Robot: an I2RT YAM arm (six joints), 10 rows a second.
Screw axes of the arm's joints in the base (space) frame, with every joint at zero. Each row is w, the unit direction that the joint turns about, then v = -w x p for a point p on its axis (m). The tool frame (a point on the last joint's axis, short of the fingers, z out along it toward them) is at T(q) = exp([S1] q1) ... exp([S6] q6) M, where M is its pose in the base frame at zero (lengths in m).
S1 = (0, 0, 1, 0, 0, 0)
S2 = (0, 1, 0, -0.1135, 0, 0.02)
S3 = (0, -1, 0, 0.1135, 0, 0.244)
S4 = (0, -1, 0, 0.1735, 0, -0.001)
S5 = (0, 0, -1, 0, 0.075, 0)
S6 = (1, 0, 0, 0, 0.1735, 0)
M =
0 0 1 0.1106
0 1 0 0
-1 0 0 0.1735
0 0 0 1
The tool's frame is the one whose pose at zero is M.
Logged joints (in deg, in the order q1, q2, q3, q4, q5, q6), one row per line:
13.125 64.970 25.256 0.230 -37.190 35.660
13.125 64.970 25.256 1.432 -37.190 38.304
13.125 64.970 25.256 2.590 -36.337 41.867
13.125 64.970 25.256 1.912 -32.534 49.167
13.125 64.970 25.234 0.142 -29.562 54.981
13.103 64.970 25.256 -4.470 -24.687 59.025
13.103 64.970 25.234 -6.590 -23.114 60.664
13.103 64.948 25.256 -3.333 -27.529 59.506
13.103 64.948 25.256 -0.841 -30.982 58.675
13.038 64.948 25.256 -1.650 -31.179 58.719
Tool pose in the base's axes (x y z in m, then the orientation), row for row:
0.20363 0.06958 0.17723 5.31 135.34 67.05
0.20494 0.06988 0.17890 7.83 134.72 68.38
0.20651 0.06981 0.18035 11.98 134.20 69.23
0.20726 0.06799 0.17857 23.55 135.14 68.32
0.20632 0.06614 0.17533 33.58 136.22 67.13
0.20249 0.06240 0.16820 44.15 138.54 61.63
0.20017 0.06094 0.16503 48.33 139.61 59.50
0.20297 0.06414 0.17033 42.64 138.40 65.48
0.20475 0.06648 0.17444 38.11 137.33 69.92
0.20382 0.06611 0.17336 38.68 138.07 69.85
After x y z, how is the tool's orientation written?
As a rotation vector, in degrees.
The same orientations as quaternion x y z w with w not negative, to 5 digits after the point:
0.03403 0.86724 0.42965 0.24927
0.05014 0.86270 0.43788 0.24799
0.07665 0.85863 0.44294 0.24633
0.14950 0.85792 0.43372 0.23134
0.21100 0.85595 0.42182 0.21191
0.27439 0.86102 0.38303 0.19144
0.29849 0.86226 0.36748 0.17992
0.26377 0.85612 0.40505 0.18279
0.23595 0.85025 0.43290 0.18440
0.23864 0.85185 0.43095 0.17799

